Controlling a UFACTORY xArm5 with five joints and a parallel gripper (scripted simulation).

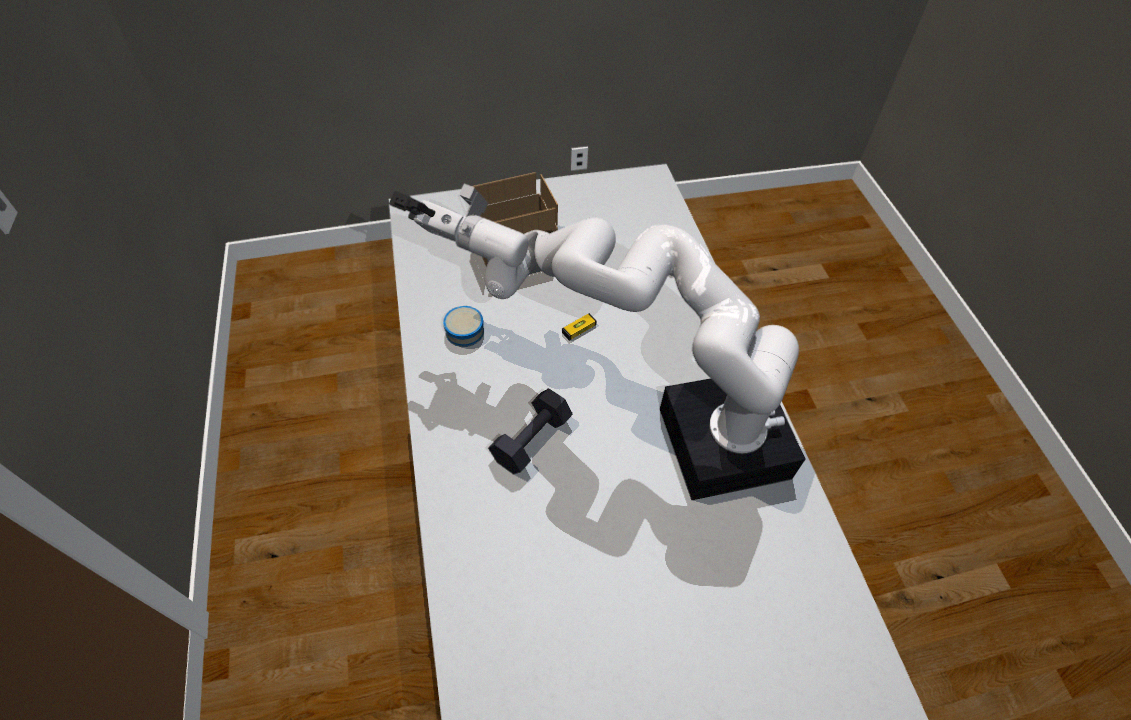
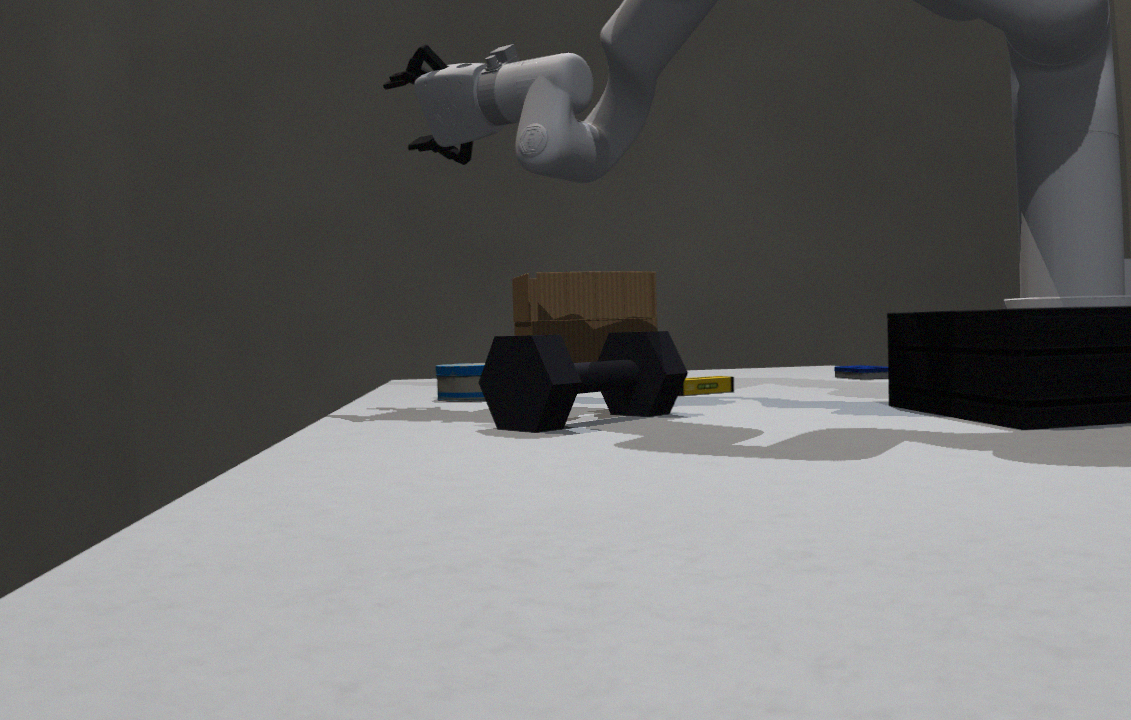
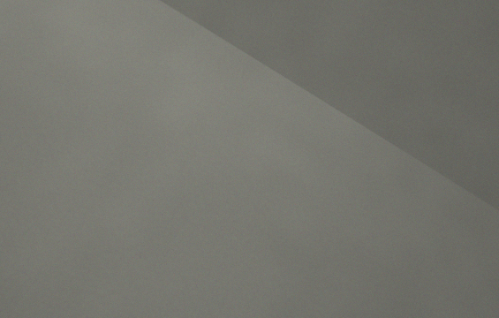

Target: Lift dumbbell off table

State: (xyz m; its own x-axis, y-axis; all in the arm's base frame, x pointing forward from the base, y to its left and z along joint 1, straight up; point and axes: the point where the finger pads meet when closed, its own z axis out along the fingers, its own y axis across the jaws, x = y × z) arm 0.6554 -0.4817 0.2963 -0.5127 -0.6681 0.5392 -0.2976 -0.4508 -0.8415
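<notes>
Right now my hand is 210 mm past the black dumbbell, 380 mm to the right of it and 350 mm above it. The rest, counted from my hand: flat blue thing (680 mm behind, 120 mm to the right, 380 mm below).
</notes>
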